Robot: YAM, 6 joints.
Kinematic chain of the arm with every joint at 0, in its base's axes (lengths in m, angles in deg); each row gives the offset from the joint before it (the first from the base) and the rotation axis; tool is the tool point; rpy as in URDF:
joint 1: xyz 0 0 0.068 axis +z
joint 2: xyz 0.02 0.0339 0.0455 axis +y
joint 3: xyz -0.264 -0.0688 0 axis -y
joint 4: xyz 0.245 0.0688 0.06 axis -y
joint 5: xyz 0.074 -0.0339 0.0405 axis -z
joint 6: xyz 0.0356 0 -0.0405 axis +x
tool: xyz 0 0 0 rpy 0 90 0
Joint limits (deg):
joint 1: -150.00..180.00
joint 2: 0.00..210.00
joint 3: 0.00..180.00
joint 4: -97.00..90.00
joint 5: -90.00..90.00
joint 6: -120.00..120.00
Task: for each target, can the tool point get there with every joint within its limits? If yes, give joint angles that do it. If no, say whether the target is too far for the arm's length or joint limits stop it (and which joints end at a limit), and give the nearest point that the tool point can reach.
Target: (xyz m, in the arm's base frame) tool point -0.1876 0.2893 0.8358
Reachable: no: too far | nearest point -0.1505 0.2321 0.6843 | short by 0.166 m
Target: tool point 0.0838 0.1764 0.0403
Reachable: yes | joints 74.37 108.50 24.96 -5.44 68.86 94.97
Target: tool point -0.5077 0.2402 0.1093
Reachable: yes | joints 152.13 150.62 103.93 48.67 -44.56 -19.90
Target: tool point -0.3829 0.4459 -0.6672
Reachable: no: too far | nearest point -0.2712 0.3158 -0.3392 | short by 0.370 m
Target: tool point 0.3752 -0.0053 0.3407
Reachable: yes | joints 2.44 95.41 62.60 59.89 36.61 88.75
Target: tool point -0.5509 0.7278 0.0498
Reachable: no: too far | nearest point -0.3888 0.5137 0.0690 | short by 0.269 m
